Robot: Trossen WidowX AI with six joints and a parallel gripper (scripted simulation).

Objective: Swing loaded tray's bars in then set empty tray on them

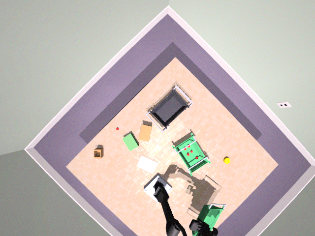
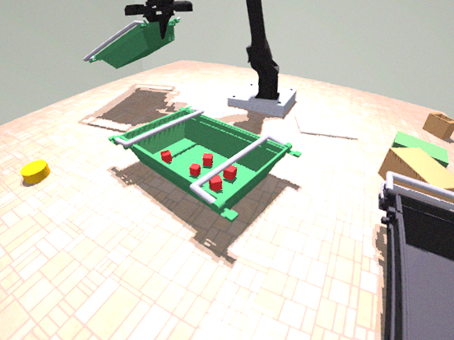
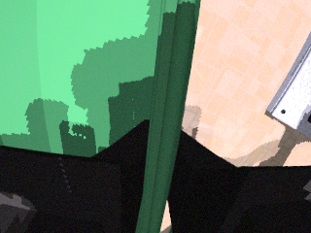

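Now: gripper tip 7 cm to the left of the green tray and 1 cm short of it. The rest, counted from my gripper tip: tan wedge 67 cm to the left, 25 cm ahead, 15 cm below; white sheet 50 cm to the left, 18 cm below, 4 cm ahead; yellow disc 46 cm ahead, 17 cm below, 2 cm to the right.
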